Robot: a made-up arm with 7 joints.
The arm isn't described. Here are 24 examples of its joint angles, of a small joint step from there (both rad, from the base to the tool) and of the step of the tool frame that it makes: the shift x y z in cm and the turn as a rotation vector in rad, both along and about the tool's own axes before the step.
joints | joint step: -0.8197 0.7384 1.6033 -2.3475 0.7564 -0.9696 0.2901 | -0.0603 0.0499 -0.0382 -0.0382 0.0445 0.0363 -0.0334
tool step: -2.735 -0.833 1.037 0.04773 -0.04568 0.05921
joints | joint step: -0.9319 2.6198 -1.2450 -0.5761 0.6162 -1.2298 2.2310 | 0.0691 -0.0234 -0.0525 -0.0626 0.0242 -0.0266 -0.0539
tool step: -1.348 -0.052 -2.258 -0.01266 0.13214 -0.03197
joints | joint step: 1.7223 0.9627 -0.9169 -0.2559 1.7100 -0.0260 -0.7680 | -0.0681 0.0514 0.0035 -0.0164 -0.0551 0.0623 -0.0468
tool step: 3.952 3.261 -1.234 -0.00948 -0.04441 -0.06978
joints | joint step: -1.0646 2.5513 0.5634 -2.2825 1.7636 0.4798 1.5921 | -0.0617 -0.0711 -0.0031 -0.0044 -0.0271 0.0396 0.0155
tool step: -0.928 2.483 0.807 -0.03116 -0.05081 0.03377
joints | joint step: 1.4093 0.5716 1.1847 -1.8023 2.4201 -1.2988 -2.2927 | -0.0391 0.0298 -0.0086 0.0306 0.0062 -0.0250 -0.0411
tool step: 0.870 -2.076 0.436 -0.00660 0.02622 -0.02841
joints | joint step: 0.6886 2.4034 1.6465 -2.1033 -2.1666 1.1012 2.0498 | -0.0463 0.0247 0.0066 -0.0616 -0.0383 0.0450 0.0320
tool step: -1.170 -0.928 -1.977 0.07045 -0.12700 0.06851
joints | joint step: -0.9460 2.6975 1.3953 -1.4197 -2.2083 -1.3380 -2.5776 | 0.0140 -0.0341 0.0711 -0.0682 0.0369 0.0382 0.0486
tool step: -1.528 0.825 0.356 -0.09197 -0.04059 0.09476
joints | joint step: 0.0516 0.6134 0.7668 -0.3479 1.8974 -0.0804 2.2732 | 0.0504 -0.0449 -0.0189 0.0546 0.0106 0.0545 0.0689
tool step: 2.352 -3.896 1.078 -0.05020 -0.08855 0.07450
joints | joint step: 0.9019 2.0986 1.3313 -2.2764 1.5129 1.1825 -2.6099 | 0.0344 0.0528 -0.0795 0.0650 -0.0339 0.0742 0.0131
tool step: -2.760 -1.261 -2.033 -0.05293 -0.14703 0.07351
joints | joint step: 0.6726 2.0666 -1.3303 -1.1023 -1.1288 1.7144 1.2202 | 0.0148 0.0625 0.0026 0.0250 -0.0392 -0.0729 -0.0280
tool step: -3.262 1.037 -2.370 -0.02533 -0.09925 -0.07575
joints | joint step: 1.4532 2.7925 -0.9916 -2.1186 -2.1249 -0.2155 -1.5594 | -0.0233 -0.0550 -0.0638 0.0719 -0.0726 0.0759 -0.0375
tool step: -0.658 1.942 -2.782 -0.04523 -0.02858 -0.03329
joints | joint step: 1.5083 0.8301 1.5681 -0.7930 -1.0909 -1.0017 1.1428 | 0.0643 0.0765 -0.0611 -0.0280 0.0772 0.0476 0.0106
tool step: 3.055 3.474 -2.901 -0.02587 -0.04249 -0.05711
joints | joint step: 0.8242 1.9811 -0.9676 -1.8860 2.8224 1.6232 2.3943 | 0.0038 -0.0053 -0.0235 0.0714 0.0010 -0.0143 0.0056
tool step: 0.703 -0.579 0.958 -0.03168 0.07045 0.04002
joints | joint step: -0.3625 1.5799 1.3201 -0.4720 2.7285 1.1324 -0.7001 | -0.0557 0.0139 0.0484 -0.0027 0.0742 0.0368 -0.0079
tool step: -0.320 -0.254 -1.380 -0.15051 -0.06906 0.06796
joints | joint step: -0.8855 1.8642 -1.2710 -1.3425 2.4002 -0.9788 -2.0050 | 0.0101 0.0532 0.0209 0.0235 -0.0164 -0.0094 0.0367
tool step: -1.708 2.325 -0.394 0.06446 0.02372 -0.02922
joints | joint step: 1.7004 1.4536 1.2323 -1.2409 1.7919 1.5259 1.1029 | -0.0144 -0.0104 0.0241 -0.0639 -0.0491 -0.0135 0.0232
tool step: -0.951 0.192 -0.126 -0.02386 -0.04656 -0.02625
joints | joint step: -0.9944 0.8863 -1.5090 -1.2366 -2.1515 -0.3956 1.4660 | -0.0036 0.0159 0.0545 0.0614 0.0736 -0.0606 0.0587
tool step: -1.778 -0.569 1.290 -0.03167 0.08512 0.17048
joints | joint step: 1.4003 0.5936 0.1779 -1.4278 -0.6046 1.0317 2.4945 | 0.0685 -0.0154 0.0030 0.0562 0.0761 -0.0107 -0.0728
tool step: 2.232 3.478 -0.552 0.12115 -0.02401 -0.11660
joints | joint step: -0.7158 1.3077 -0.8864 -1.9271 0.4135 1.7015 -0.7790 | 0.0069 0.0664 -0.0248 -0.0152 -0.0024 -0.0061 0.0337
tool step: -2.296 -0.996 0.901 -0.00999 0.05640 0.00279
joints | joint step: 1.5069 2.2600 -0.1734 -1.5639 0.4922 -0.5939 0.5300 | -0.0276 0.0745 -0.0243 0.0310 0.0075 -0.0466 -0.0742
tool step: 3.086 2.768 -0.745 -0.03316 -0.02693 -0.13694
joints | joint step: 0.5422 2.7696 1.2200 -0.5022 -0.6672 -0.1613 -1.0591 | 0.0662 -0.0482 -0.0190 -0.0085 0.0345 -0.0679 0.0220
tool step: 4.228 -0.775 0.290 0.06217 -0.10460 0.06393
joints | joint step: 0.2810 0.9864 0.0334 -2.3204 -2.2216 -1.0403 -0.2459 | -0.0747 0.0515 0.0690 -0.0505 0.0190 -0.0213 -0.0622
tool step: -2.007 -2.187 2.030 -0.09934 0.02827 -0.16052
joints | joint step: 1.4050 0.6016 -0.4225 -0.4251 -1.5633 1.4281 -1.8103 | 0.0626 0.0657 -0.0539 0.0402 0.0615 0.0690 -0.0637
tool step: 6.005 -0.325 -2.544 -0.10061 -0.05958 -0.16509
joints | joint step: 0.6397 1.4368 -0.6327 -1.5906 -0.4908 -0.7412 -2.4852 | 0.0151 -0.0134 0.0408 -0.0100 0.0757 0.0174 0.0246
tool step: -0.319 0.110 -0.474 -0.06634 0.05230 0.07176
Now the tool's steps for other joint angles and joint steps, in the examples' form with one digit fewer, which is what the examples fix.
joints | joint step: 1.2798 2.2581 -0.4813 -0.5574 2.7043 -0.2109 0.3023 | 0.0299 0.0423 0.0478 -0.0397 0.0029 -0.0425 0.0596
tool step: 0.32 -2.65 0.51 -0.0513 0.0017 0.0789
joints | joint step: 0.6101 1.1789 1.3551 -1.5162 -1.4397 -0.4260 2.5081 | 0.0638 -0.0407 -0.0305 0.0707 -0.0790 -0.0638 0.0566
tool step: -0.23 2.02 3.24 0.0588 0.1937 -0.0504
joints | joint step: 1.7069 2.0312 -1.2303 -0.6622 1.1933 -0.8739 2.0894 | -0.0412 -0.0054 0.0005 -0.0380 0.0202 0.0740 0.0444
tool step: -1.03 -0.56 -0.26 0.0393 -0.0125 0.1064
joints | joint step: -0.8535 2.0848 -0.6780 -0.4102 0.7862 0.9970 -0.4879 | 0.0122 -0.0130 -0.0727 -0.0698 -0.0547 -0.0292 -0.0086
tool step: 1.28 -1.88 0.40 0.0550 -0.0575 -0.1524
